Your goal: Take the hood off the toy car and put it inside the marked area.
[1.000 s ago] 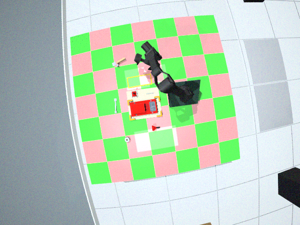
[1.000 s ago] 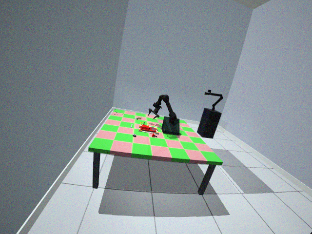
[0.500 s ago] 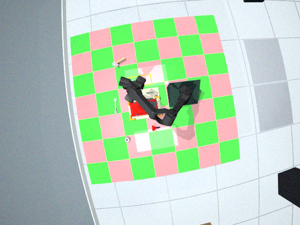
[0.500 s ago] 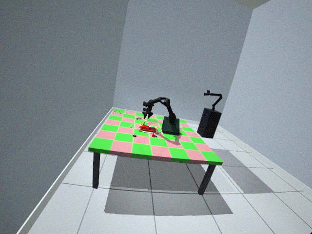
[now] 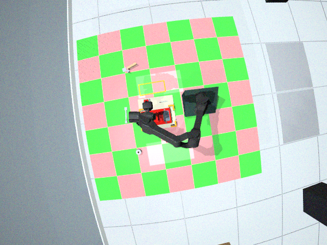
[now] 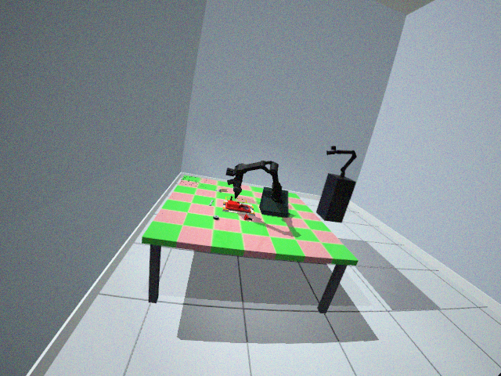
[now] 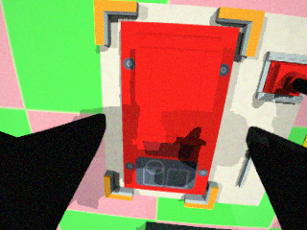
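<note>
Now: gripper tip 60 mm above the red hood. The rest, counted from my gripper tip: white rod (180 mm ahead, 50 mm to the right, 100 mm below).
</note>
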